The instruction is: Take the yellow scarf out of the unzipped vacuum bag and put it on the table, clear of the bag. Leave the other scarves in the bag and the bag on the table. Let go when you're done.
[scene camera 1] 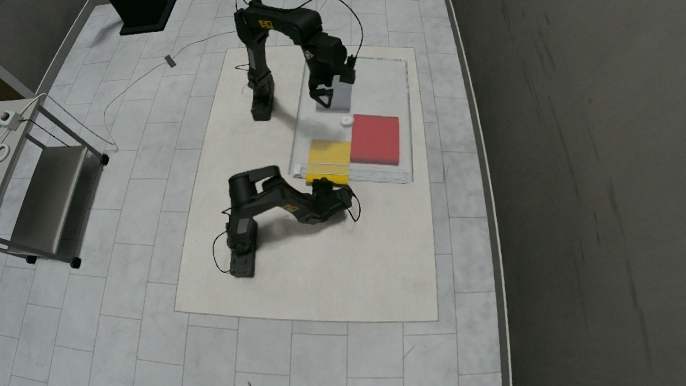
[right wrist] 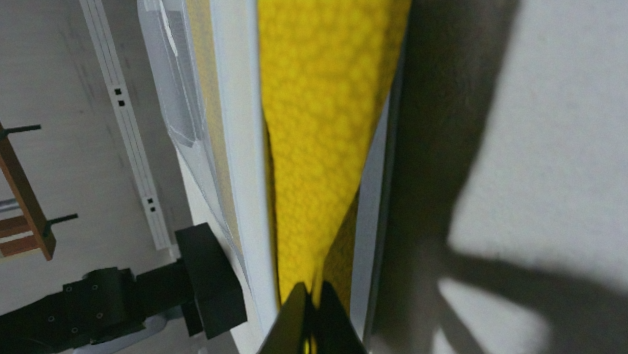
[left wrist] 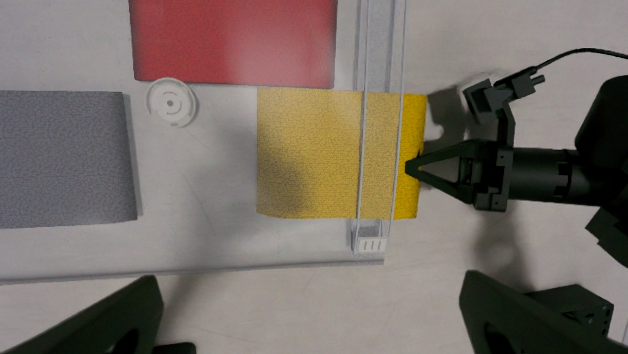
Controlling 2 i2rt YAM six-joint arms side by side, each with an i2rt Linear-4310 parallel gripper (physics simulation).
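The yellow scarf (scene camera 1: 330,155) (left wrist: 310,150) (right wrist: 325,100) lies mostly inside the clear vacuum bag (scene camera 1: 380,90) (left wrist: 225,245). Its end sticks out a little past the bag's open mouth. My right gripper (scene camera 1: 321,181) (left wrist: 405,166) (right wrist: 312,297) is shut on that end, and the cloth narrows into its fingertips in the right wrist view. The red scarf (scene camera 1: 375,140) (left wrist: 235,40) and the grey scarf (scene camera 1: 342,100) (left wrist: 65,160) lie in the bag. My left gripper (scene camera 1: 325,99) (left wrist: 311,288) is open and empty, raised above the bag near the grey scarf.
The bag lies on the cream table top (scene camera 1: 300,290). A round white valve (scene camera 1: 346,120) (left wrist: 171,102) sits on the bag between the scarves. A slider (left wrist: 372,244) sits at one corner of the bag's mouth. A metal cart (scene camera 1: 50,195) stands at the left.
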